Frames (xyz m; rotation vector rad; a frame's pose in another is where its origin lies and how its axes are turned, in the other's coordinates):
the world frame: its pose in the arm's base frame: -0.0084 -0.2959 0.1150 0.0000 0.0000 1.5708
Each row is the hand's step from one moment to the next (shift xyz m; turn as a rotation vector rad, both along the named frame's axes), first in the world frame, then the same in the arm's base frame.
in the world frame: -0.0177 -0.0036 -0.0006 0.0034 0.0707 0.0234
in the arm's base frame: 0.0036 -0.0177 -0.0006 -0.0707 0.0034 0.0234
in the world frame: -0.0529 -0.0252 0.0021 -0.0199 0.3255 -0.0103
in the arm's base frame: 0.0252 -0.0529 0.0021 -0.3255 -0.0199 -0.0103
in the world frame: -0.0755 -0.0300 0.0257 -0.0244 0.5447 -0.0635
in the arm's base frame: 0.0300 -0.0755 0.0257 -0.5447 -0.0244 -0.0635
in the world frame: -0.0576 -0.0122 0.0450 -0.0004 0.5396 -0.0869
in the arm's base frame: 0.0122 -0.0576 0.0450 -0.5396 -0.0004 -0.0869
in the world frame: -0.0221 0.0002 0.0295 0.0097 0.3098 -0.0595
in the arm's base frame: -0.0002 -0.0221 0.0295 -0.3098 0.0097 -0.0595
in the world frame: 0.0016 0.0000 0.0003 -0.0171 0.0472 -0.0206
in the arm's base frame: 0.0000 0.0016 0.0003 -0.0472 -0.0171 -0.0206
